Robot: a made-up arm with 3 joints. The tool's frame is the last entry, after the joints.
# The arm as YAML. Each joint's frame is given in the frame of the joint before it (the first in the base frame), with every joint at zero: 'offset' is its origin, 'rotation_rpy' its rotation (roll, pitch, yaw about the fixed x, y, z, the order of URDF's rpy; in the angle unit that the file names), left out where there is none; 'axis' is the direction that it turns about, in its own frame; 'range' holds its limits. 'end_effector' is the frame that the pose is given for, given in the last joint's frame.
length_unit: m
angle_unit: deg
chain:
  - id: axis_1
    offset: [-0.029, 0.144, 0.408]
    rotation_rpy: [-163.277, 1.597, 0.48]
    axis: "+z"
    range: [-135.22, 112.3]
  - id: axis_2
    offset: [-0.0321, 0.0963, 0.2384]
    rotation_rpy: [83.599, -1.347, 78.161]
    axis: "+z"
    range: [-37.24, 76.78]
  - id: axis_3
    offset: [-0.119, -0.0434, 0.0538]
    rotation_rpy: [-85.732, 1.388, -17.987]
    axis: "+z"
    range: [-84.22, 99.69]
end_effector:
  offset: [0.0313, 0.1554, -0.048]
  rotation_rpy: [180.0, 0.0, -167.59]
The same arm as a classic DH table. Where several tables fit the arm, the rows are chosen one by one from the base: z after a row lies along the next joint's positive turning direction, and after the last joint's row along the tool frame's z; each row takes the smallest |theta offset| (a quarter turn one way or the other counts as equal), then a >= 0, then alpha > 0; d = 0 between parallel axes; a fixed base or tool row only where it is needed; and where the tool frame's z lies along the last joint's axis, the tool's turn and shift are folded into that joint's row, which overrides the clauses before.
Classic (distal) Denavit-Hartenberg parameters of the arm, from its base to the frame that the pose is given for. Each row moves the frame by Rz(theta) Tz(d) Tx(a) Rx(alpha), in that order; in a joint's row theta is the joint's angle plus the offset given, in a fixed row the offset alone. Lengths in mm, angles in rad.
base (fixed): d 892.3  theta0 0.1009  a -14.4  alpha -2.8484
axis_1: d 750.0  theta0 1.4581  a 87.5  alpha 1.4591
axis_2: d 7.9  theta0 -0.2921  a -99.6  alpha -1.4963
axis_3: d 0.0  theta0 1.3963  a 158.5  alpha 3.1416
tool (fixed): d 126.4  theta0 -1.9861  a 0.0  alpha 0.0000
Joint limits (rad, base to tool): -2.3600..1.9600 -0.6500..1.3401 -1.4699..1.7399

